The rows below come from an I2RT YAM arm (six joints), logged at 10 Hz.
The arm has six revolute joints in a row. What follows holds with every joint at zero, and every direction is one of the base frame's. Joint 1 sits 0.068 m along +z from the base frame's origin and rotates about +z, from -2.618 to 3.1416 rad. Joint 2 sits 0.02 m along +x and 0.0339 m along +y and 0.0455 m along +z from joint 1 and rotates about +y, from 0 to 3.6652 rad. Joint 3 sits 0.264 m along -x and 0.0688 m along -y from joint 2 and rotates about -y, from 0 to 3.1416 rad. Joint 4 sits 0.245 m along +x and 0.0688 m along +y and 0.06 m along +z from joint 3 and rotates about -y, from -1.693 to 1.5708 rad. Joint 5 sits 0.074 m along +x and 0.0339 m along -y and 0.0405 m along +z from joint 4 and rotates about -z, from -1.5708 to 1.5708 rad. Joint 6 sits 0.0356 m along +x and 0.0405 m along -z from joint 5 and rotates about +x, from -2.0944 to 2.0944 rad. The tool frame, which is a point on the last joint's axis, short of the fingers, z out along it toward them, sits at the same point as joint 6; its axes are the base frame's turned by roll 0, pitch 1.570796 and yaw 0 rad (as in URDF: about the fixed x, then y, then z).
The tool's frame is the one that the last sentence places.
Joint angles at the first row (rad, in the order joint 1, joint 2, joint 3, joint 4, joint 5, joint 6):
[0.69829 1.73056 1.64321 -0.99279 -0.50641 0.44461]
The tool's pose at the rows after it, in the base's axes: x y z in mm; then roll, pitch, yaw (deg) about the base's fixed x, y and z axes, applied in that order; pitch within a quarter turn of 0, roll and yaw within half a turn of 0:
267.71, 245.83, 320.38, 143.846, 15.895, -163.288
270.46, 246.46, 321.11, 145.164, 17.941, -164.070
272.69, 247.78, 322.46, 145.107, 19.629, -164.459
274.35, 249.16, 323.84, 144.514, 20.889, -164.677
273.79, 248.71, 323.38, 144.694, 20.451, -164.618
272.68, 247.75, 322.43, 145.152, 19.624, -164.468
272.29, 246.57, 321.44, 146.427, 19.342, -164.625
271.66, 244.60, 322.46, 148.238, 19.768, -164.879
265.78, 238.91, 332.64, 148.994, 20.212, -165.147
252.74, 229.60, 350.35, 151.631, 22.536, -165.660
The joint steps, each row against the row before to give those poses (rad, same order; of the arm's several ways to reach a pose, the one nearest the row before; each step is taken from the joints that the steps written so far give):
[0.00001 0.00002 0.00003 0.02136 0.03472 -0.00343]
[-0.00001 -0.00002 -0.00006 0.02405 0.04004 0.00038]
[-0.00001 0.00000 0.00004 0.02705 0.01297 -0.00040]
[0.00001 0.00002 -0.00002 0.02408 0.00039 0.00002]
[0.00001 -0.00001 0.00002 -0.00804 -0.00038 0.00039]
[0.00001 -0.00001 0.00000 -0.01641 0.00077 -0.00037]
[-0.00002 0.00002 0.00002 -0.01336 0.01982 -0.00041]
[0.00002 -0.00422 0.00223 -0.01330 0.03358 -0.00303]
[-0.00002 -0.02593 0.01146 -0.03549 0.01717 0.00037]
[0.01030 -0.05420 0.01026 -0.04615 0.06675 0.00114]

